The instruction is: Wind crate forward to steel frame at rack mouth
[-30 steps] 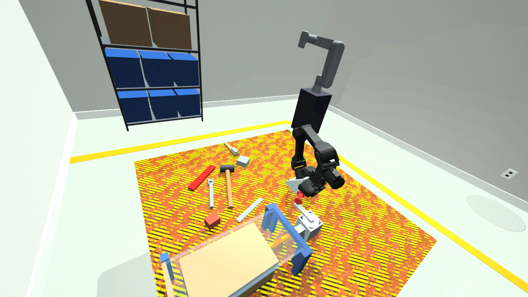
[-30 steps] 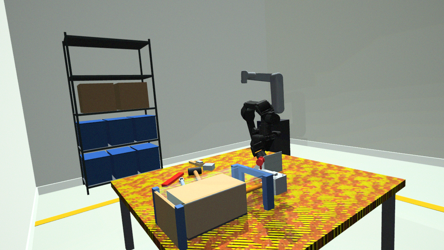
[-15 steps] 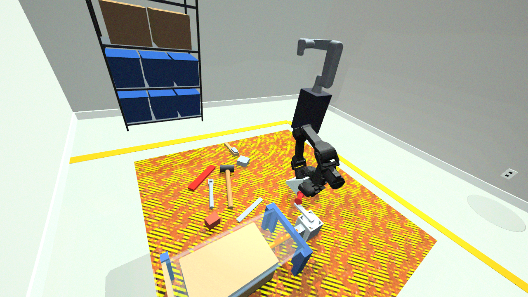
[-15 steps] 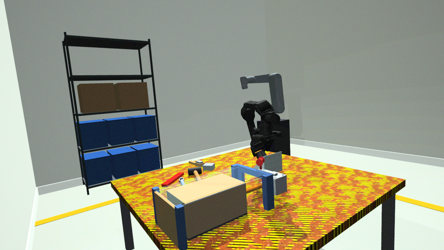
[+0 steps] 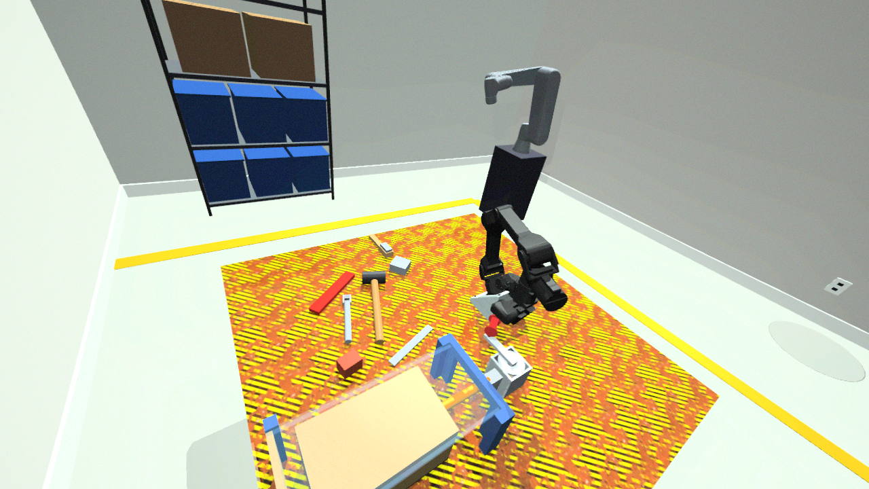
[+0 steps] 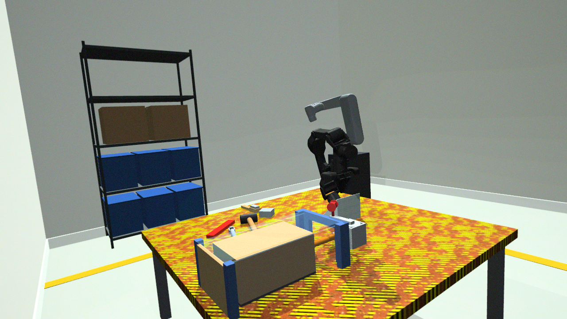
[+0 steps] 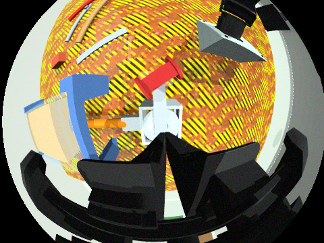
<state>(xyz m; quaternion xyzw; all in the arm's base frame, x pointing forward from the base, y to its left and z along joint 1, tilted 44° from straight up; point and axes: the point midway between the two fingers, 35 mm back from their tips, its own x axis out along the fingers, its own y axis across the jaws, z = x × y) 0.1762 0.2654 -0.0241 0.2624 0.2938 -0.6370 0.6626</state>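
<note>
The red grip is 8 cm below my gripper tip and 6 cm to the right of it. The rest, counted from my gripper tip: blue steel frame 16 cm ahead, 11 cm below, 5 cm to the left; winch handle 11 cm below, 2 cm to the right; grey winch 18 cm below, 4 cm to the left, 2 cm behind.
</note>
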